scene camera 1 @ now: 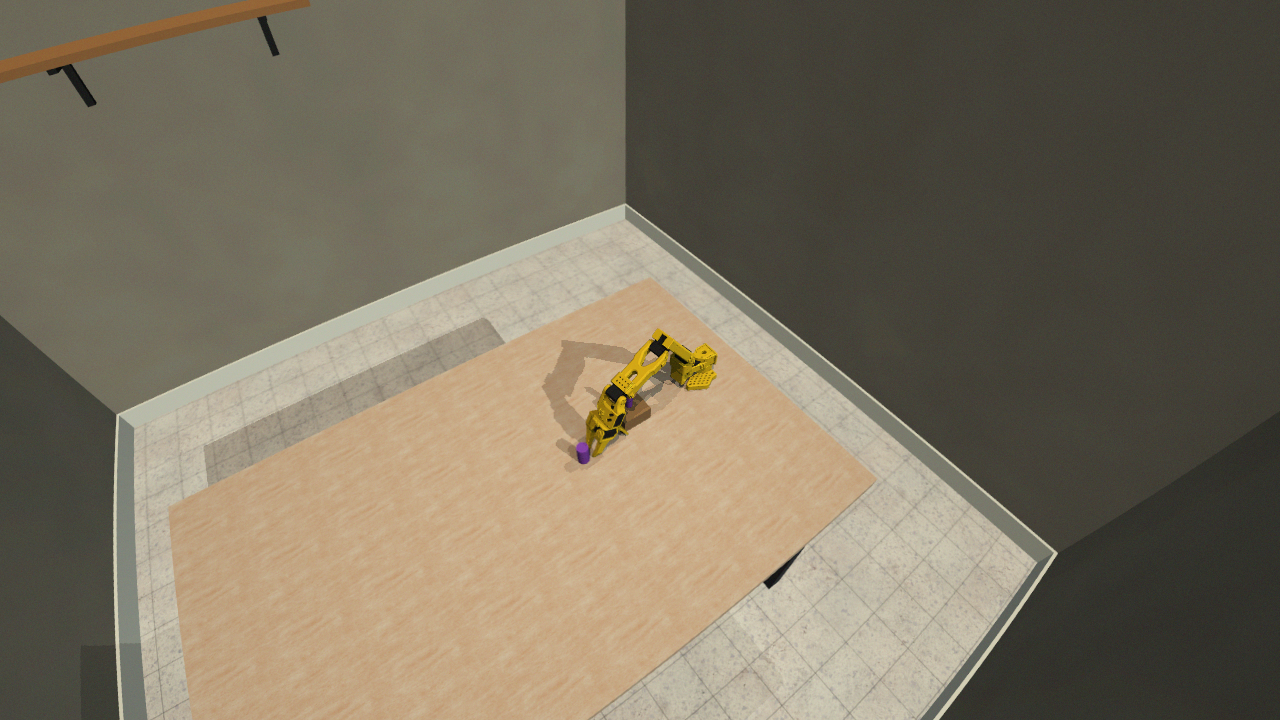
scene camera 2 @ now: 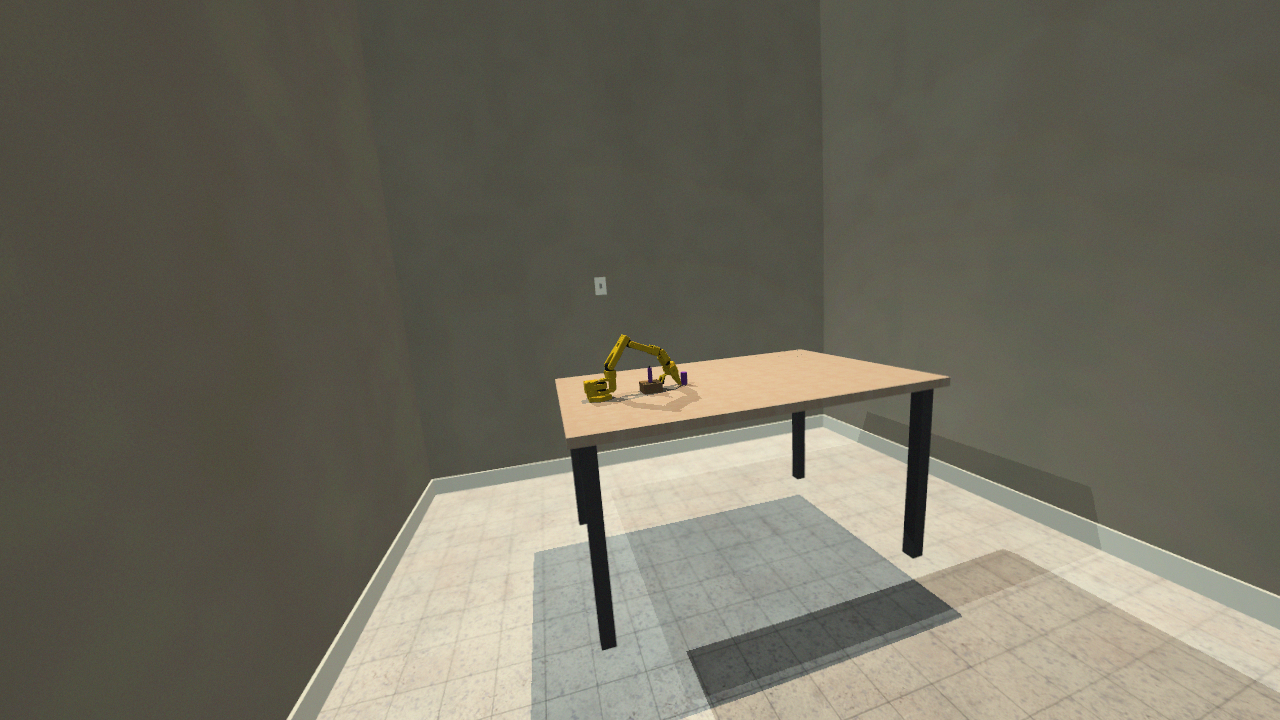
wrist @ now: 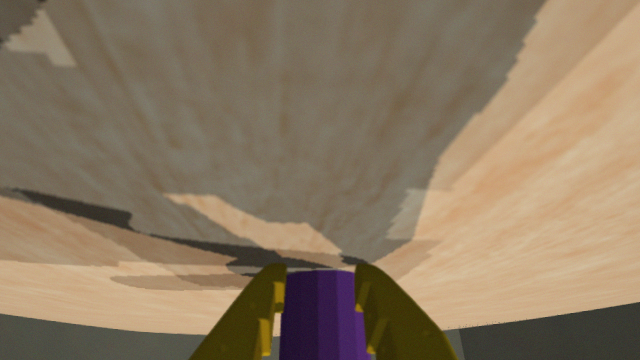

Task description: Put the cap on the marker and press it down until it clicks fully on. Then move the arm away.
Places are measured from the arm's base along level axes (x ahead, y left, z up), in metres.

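Where they show: end effector, tool point: (scene camera 1: 589, 448) (scene camera 2: 680, 384) (wrist: 285, 281); arm's base, origin of the base link: (scene camera 1: 687, 378) (scene camera 2: 604, 397).
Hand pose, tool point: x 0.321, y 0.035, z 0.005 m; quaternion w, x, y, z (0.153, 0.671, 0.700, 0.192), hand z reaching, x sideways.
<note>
Each offset is from my tool point to the top centre of the thing. Level surfaces: height alone.
The purple cap {0.022 m ahead, 0.013 m left, 0.045 m up} (scene camera 1: 582, 453) (scene camera 2: 683, 377) (wrist: 322, 315) is upright at the table, apart from the marker. My gripper (scene camera 1: 592, 447) (scene camera 2: 678, 382) (wrist: 320, 272) is low at the cap. In the wrist view the two jaws press on the cap's left and right sides, so it is shut on the cap. The purple marker {0.132 m back, 0.030 m right, 0.097 m up} (scene camera 1: 629, 403) (scene camera 2: 649, 374) stands upright in a brown block {0.132 m back, 0.030 m right, 0.032 m up} (scene camera 1: 638, 414) (scene camera 2: 651, 387), between the cap and the arm's base. In scene camera 1 the arm partly hides the marker and the block. The marker does not show in the wrist view.
The wooden table {0.005 m down} (scene camera 1: 429, 555) (scene camera 2: 805, 376) bears the arm, the block and the cap. The yellow arm's base (scene camera 1: 702, 365) (scene camera 2: 597, 390) is near one table edge. The arm reaches above the marker and block, and its shadow lies beside them.
</note>
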